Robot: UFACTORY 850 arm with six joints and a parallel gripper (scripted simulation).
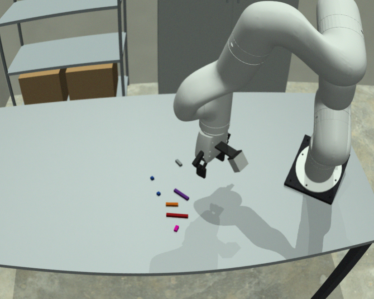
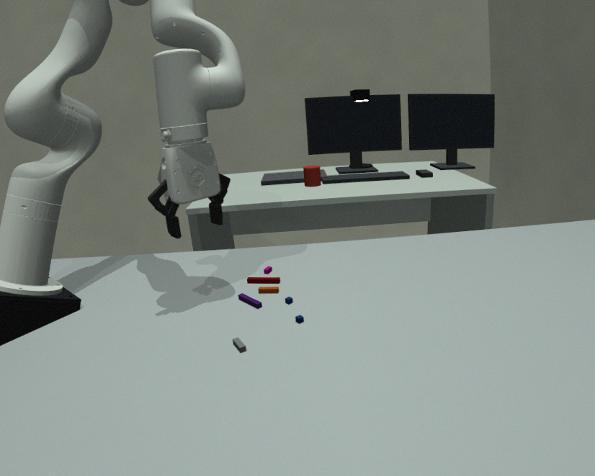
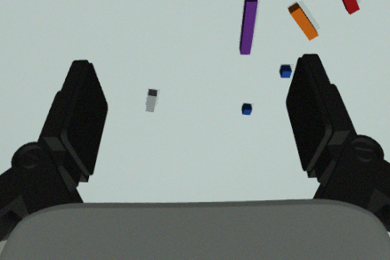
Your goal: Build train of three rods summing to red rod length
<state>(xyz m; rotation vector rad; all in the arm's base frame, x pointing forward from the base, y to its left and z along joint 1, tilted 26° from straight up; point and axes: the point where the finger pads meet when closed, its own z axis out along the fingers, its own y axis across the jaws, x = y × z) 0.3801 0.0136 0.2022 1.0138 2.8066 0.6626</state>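
Now: the blue rod 190 mm ahead of my hand, 150 mm below it and 70 mm to the right of it. The rest, counted from my hand: red rod (150 mm below, 100 mm ahead, 90 mm to the left); orange rod (150 mm below, 110 mm ahead, 40 mm to the left); purple rod (150 mm below, 90 mm ahead).
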